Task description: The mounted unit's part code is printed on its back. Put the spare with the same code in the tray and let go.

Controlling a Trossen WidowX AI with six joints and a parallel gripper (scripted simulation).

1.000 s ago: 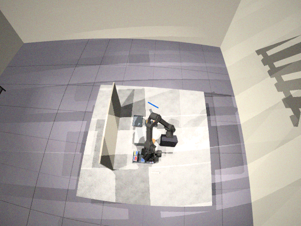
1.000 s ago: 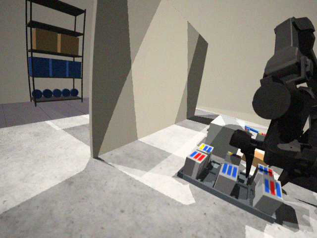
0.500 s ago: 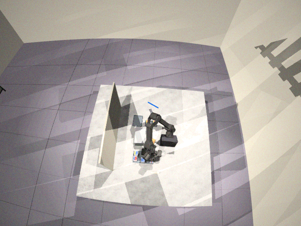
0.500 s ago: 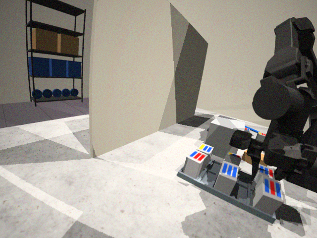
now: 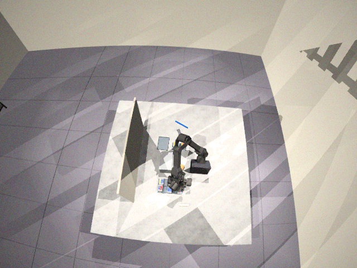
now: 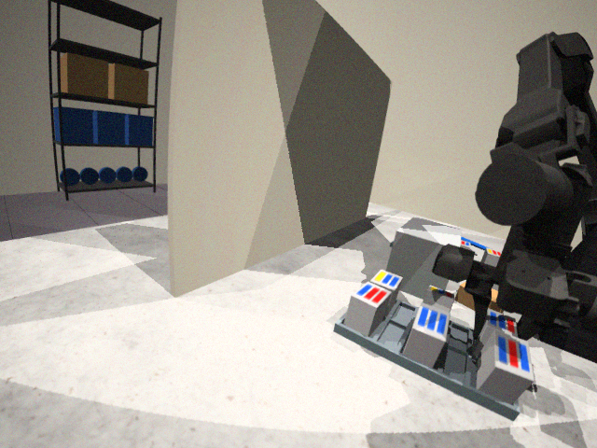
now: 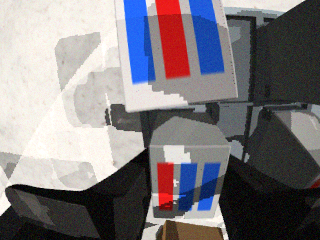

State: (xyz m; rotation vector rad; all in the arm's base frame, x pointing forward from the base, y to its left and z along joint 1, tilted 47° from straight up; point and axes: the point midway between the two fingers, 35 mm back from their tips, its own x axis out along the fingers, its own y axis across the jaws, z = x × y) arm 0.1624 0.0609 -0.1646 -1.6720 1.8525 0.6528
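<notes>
Right now my gripper tip is 360 mm to the left of the tray, 160 mm short of it and 10 mm above it. The rest, counted from my gripper tip: grey mounted unit 160 mm to the right, 120 mm ahead, 30 mm above; holder 340 mm to the right, 10 mm below, 10 mm ahead; orange-brown box 140 mm to the right.
</notes>
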